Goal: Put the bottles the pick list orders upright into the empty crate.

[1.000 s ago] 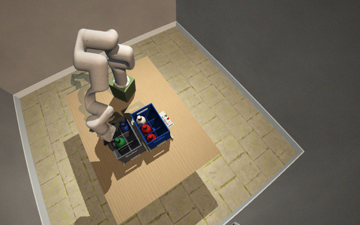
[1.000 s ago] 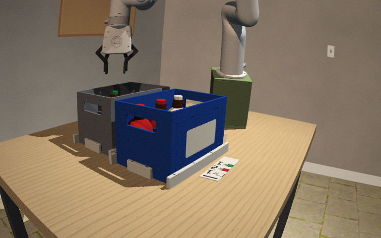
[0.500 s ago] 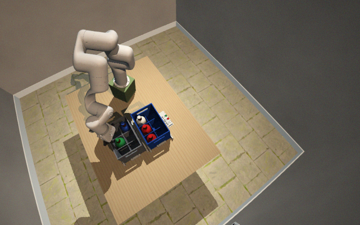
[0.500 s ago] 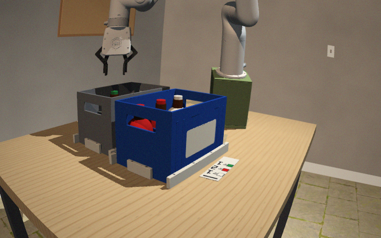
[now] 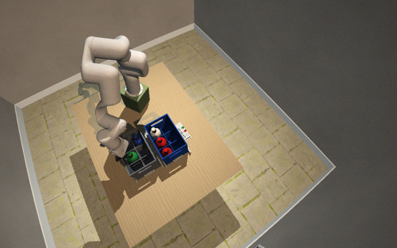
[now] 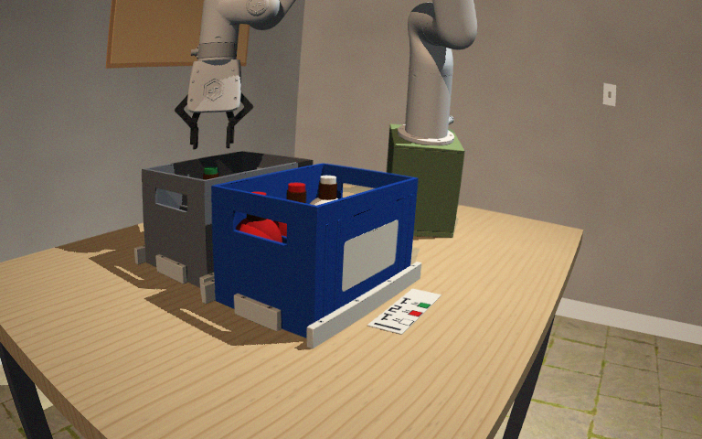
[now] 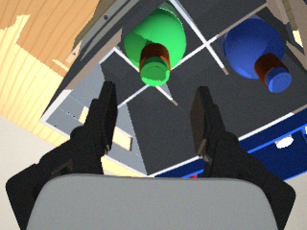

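Right now my hand is 13 cm above the green-label bottle. The rest, counted from my hand: red bottle 1 cm behind, 22 cm to the left, 13 cm below; grey crate 4 cm to the left, 13 cm below; blue-label bottle 10 cm behind, 8 cm to the left, 13 cm below.
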